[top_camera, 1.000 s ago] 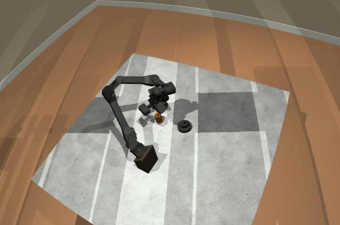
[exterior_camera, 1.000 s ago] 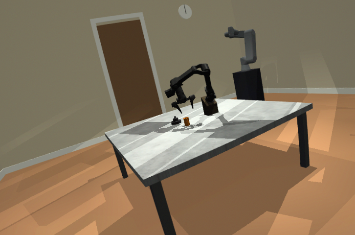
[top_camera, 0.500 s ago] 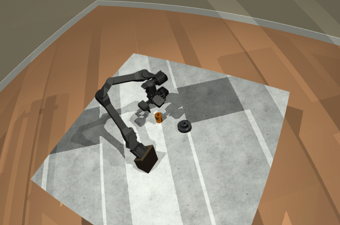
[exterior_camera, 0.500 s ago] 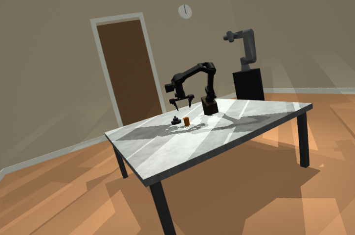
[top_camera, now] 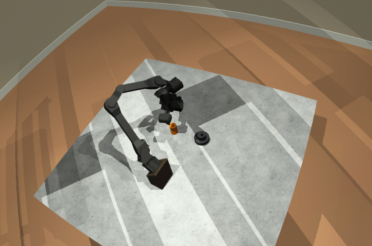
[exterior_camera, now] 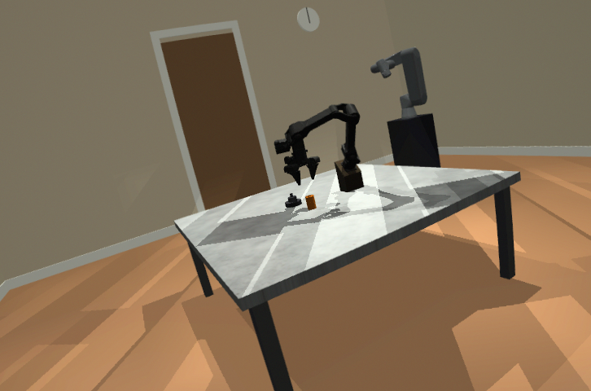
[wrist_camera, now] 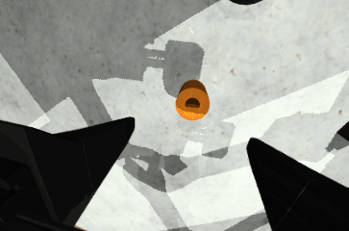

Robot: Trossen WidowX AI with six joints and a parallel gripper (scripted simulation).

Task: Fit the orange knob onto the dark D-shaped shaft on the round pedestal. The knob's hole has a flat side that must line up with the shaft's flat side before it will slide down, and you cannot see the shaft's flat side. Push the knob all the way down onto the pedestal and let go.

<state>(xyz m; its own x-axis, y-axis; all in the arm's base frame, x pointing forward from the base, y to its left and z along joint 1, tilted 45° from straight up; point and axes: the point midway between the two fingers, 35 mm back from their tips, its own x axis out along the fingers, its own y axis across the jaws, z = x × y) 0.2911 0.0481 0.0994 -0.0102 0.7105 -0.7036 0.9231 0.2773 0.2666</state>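
Right now the orange knob is 10 cm below my gripper tip. From my gripper tip the other things lie so: pedestal: 3 cm ahead, 17 cm to the right, 9 cm below.
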